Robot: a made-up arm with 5 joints.
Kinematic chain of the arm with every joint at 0, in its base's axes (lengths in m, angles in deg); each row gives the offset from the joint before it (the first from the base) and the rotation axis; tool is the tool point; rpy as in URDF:
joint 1: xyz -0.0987 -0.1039 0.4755 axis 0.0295 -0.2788 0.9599
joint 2: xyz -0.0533 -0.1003 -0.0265 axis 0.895 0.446 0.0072
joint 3: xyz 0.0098 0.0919 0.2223 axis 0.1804 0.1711 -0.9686
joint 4: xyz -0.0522 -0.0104 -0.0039 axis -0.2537 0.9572 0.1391
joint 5: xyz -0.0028 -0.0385 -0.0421 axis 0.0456 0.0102 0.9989
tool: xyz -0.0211 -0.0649 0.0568 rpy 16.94 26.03 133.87
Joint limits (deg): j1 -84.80..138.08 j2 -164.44..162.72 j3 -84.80..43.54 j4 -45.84..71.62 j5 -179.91..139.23
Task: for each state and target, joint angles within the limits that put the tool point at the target. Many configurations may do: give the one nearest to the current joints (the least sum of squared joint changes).
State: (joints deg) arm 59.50 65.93 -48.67 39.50 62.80
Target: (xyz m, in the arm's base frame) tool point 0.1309 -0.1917 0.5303
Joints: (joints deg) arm 50.64 77.87 -38.14 63.35 85.18
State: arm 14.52 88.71 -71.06 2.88 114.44
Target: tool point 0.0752 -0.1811 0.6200
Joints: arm 49.57 60.62 -68.39 43.89 117.32
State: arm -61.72 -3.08 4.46 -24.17 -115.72
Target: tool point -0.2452 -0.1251 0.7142
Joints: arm -69.17 36.13 -15.84 -17.58 -89.55
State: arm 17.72 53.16 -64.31 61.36 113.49
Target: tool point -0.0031 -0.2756 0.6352
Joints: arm 1.97 50.57 -74.62 22.49 111.07
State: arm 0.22 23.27 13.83 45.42 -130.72
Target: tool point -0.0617 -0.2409 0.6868
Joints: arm 21.81 44.95 16.95 47.79 -173.26
